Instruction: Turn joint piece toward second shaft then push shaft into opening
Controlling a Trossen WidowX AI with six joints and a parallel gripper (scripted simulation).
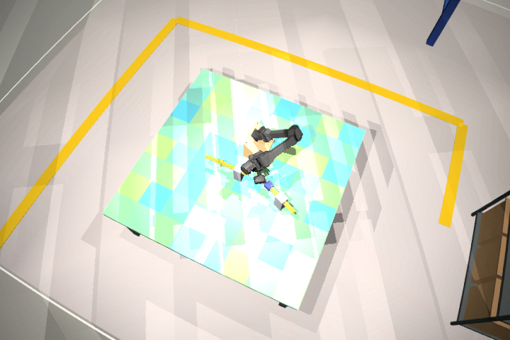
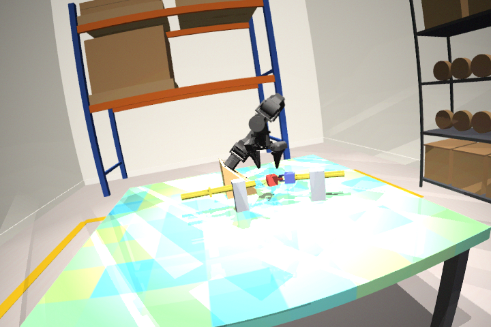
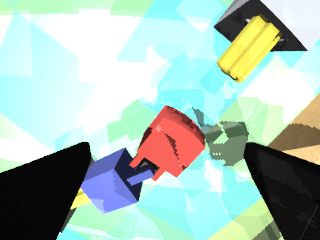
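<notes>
The red joint piece is 10 mm behind my gripper tip, 20 mm to the left of it and 50 mm below it.
</notes>
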